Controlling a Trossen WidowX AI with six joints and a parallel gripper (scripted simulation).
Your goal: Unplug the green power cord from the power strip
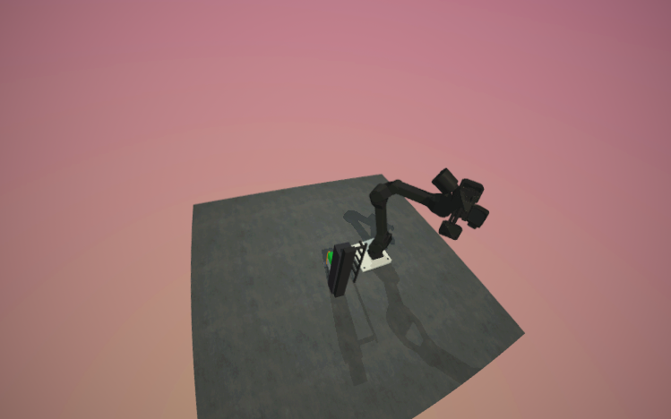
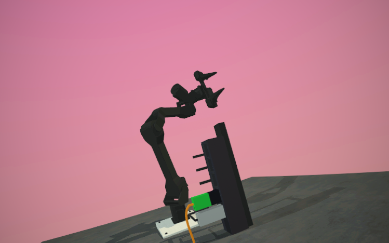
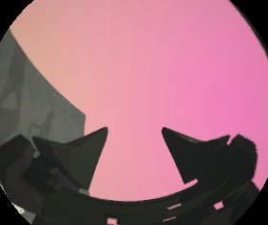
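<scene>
Now: the green plug 210 mm ahead of my gripper tip, 260 mm to the right of it and 420 mm below it.
</scene>
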